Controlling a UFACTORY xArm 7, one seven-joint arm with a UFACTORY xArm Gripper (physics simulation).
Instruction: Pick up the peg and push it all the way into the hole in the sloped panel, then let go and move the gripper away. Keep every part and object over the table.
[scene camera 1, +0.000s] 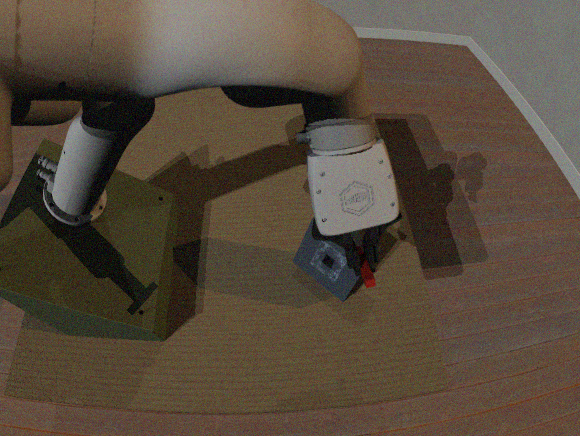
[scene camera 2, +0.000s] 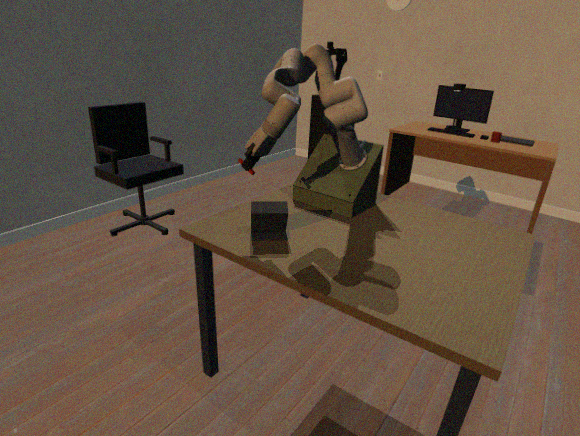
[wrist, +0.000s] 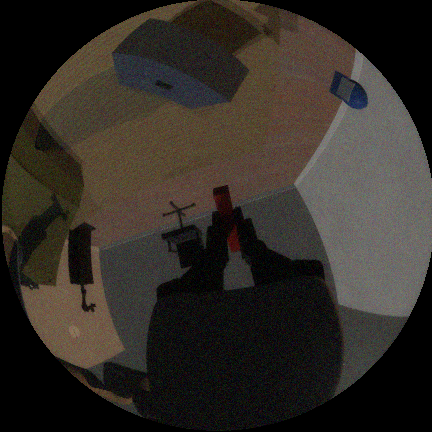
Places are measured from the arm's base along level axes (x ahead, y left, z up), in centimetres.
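Pixels of known places: gripper, fingertip midpoint: (scene camera 1: 363, 268) (scene camera 2: 245, 168) (wrist: 228, 219); arm's base, link origin: (scene camera 1: 75, 195) (scene camera 2: 352, 159).
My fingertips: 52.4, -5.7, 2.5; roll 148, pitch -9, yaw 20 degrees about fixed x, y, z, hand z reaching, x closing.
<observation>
Ahead of a thing's pixels: the offset from my fingertips to its top centre, as dx, dy, dz. "spot": to the spot under its first point. Level surfaces: height alone.
The red peg {-0.1, +0.1, +3.1} (scene camera 1: 369, 276) (scene camera 2: 251, 171) (wrist: 223, 199) is held crosswise between the fingers, and its two ends stick out on either side. It is tilted in the scene camera 2 view. My gripper (scene camera 1: 362, 261) (scene camera 2: 246, 166) (wrist: 228, 219) is shut on the peg, in the air above the level of the block. The blue-grey block with the sloped panel {-3.0, +10.9, -10.3} (scene camera 1: 306, 254) (scene camera 2: 269, 219) (wrist: 135, 74) stands on the table. Its small dark square hole {spot: -4.5, +9.3, -16.4} (scene camera 1: 328, 260) (wrist: 164, 84) faces the side of the robot's base. The gripper partly covers the block in the scene camera 1 view.
The olive robot pedestal (scene camera 1: 137, 205) (scene camera 2: 322, 196) stands at the table's {dz -23.1} (scene camera 1: 250, 370) (scene camera 2: 450, 270) other side from the block. The block is near a table edge in the scene camera 2 view. A chair (scene camera 2: 140, 170) and a desk (scene camera 2: 475, 155) stand beyond the table.
</observation>
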